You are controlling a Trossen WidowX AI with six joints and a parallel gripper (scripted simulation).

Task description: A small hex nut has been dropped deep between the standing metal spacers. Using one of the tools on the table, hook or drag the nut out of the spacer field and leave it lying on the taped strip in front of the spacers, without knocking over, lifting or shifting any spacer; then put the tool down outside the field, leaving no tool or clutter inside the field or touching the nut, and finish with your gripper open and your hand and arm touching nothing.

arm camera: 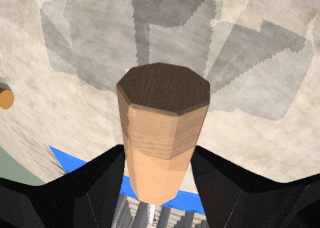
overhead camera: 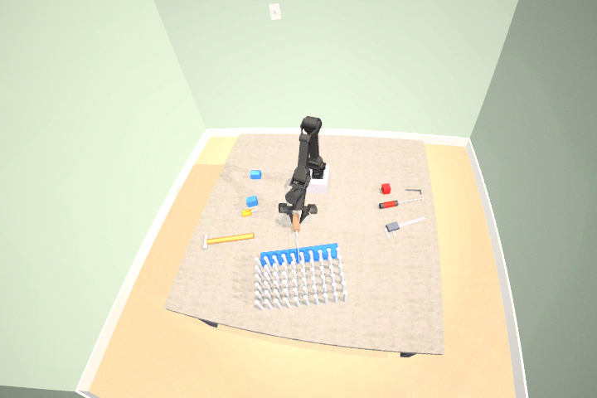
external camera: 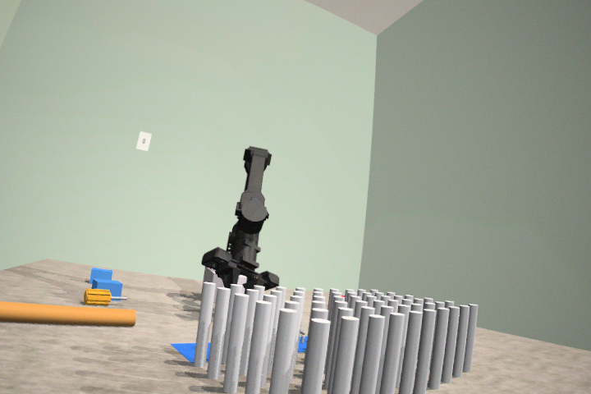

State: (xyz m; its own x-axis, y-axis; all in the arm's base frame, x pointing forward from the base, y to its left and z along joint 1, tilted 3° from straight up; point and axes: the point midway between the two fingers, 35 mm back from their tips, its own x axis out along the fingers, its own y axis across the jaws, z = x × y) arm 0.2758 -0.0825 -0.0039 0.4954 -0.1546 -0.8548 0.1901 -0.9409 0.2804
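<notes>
The blue taped strip lies 16 cm ahead of my gripper tip, 3 cm to the left of it and 4 cm below it. From my gripper tip the other things lie so: red block: 25 cm behind, 47 cm to the left, 2 cm below; then hex key: 26 cm behind, 65 cm to the left, 3 cm below; then yellow-handled tool: 7 cm behind, 28 cm to the right, 2 cm below.
</notes>
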